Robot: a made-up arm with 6 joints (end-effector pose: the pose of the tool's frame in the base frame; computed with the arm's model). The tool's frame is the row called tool.
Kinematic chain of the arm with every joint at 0, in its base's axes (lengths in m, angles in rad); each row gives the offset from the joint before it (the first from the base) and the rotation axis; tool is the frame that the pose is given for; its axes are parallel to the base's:
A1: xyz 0 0 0.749 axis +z
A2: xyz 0.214 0 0 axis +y
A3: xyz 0 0 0.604 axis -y
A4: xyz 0 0 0.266 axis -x
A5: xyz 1.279 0 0 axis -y
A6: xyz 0.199 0 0 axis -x
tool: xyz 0 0 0
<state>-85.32 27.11 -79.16 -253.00 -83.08 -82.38</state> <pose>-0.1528 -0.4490 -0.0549 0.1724 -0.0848 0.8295 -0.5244</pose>
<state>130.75 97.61 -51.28 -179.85 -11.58 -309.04</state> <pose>0.1900 -0.2207 -0.3545 0.8292 -0.2284 0.4661 -0.2076</pose>
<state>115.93 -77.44 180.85 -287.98 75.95 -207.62</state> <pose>-0.0225 -0.3736 -0.4854 0.1737 -0.0397 0.9315 -0.3170</pose>
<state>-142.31 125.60 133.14 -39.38 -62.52 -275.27</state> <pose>-1.5514 -1.3402 0.7057 0.6718 0.0646 0.4014 -0.6192</pose>
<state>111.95 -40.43 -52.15 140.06 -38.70 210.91</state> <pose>-0.4119 1.2357 1.2713 0.7036 0.1734 -0.0516 0.6872</pose>
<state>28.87 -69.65 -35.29 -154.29 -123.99 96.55</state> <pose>0.2962 0.2450 1.9604 0.0460 0.1561 -0.5900 0.7908</pose>
